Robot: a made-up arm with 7 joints.
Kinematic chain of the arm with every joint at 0, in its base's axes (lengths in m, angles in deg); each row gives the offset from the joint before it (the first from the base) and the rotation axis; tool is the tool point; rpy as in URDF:
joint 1: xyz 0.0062 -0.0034 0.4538 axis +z
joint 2: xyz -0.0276 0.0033 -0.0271 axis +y
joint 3: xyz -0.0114 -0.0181 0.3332 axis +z
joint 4: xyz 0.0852 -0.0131 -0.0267 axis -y
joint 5: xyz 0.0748 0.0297 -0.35 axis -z
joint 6: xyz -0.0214 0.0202 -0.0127 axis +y
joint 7: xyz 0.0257 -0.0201 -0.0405 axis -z
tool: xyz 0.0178 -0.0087 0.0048 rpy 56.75 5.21 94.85
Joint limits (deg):
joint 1: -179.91..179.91
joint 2: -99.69..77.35
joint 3: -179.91..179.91
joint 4: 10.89..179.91
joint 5: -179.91..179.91
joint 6: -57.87..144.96
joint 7: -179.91..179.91
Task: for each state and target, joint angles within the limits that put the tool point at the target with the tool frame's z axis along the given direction. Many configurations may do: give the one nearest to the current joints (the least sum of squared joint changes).
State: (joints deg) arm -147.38 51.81 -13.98 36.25 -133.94 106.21 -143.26
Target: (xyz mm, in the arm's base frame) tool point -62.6 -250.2 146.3 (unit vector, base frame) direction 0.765 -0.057 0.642
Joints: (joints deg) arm -120.78 63.49 17.82 45.47 -109.83 127.61 -169.40
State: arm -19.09 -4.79 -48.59 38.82 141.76 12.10 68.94
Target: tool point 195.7 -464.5 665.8 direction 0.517 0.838 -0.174
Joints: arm -17.09 6.56 -52.73 74.43 166.98 6.49 94.65
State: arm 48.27 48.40 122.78 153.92 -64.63 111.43 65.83
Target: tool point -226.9 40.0 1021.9 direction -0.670 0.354 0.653
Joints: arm 71.22 28.54 144.89 120.64 -43.08 140.86 46.79
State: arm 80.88 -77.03 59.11 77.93 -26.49 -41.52 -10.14
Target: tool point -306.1 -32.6 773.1 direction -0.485 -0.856 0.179
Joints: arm 81.19 -75.62 42.22 52.47 -13.69 8.50 2.57
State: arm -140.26 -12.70 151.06 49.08 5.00 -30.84 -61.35
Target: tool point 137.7 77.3 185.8 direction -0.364 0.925 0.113
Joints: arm -123.04 -55.64 156.15 11.10 7.20 -25.80 -72.23
